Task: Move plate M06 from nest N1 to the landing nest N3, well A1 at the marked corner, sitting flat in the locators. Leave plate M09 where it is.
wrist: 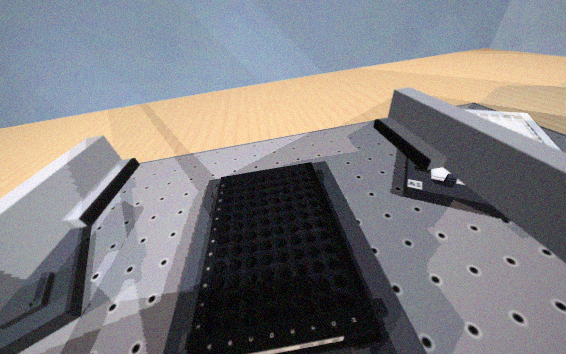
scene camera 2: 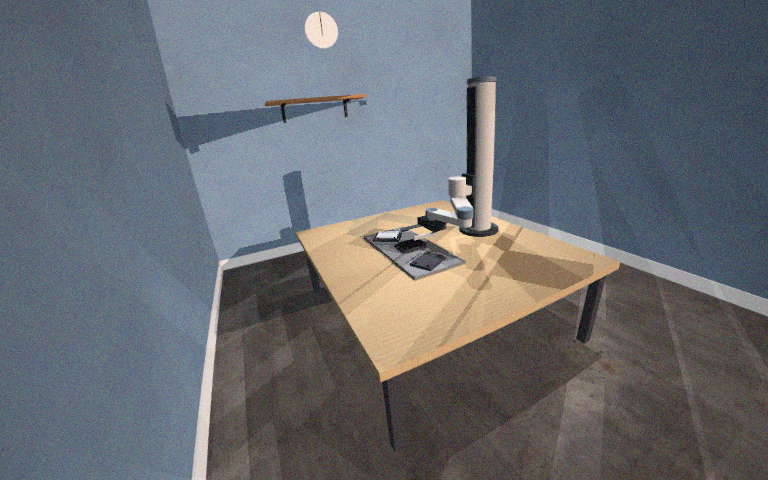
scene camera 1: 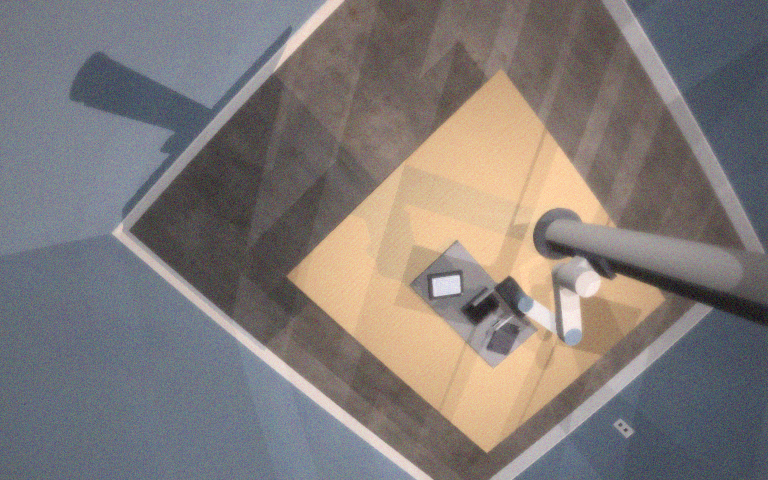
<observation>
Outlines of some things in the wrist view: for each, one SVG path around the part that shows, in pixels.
The gripper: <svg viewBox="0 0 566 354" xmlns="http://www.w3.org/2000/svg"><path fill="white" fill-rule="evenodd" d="M136 158L122 160L104 135L88 137L0 198L0 310L70 229L92 226L140 166ZM394 89L388 117L375 119L373 128L422 171L443 167L566 263L566 153L414 88Z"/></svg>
A black plate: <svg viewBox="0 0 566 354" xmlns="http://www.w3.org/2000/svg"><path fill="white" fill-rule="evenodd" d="M311 162L221 177L187 354L317 354L382 340L381 327Z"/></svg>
A white plate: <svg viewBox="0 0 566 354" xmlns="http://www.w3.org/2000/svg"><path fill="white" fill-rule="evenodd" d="M451 173L443 167L431 169L431 179L444 181L447 174ZM464 109L560 150L527 113Z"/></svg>
</observation>
